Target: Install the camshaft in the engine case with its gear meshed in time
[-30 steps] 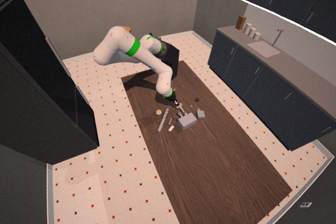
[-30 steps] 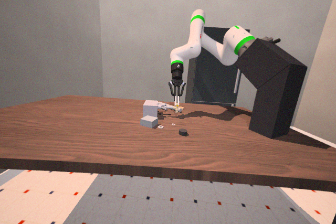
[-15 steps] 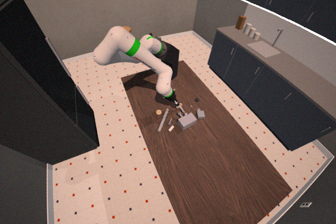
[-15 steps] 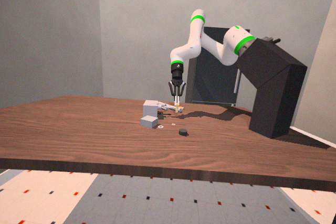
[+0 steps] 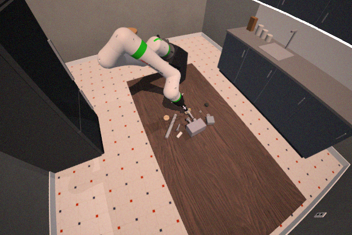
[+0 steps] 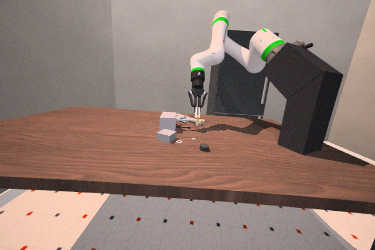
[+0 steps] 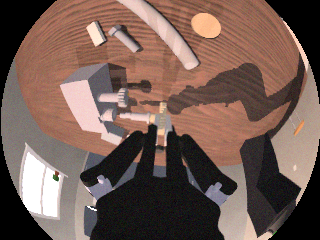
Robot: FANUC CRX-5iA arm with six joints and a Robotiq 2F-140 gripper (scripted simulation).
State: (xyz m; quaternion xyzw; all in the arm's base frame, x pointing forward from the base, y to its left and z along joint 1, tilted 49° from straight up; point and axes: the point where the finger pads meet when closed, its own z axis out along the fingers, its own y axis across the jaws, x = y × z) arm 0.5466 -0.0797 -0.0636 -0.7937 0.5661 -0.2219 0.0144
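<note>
My hand is 70 mm short of the crank gear, 40 mm above it and 20 mm to the left of it. Round my hand: small bolt: 130 mm to the right, 100 mm ahead, 90 mm below; then long grey rod: 170 mm to the right, 90 mm below, 50 mm ahead; then tan disc: 180 mm to the right, 100 mm below, 50 mm behind.
</note>
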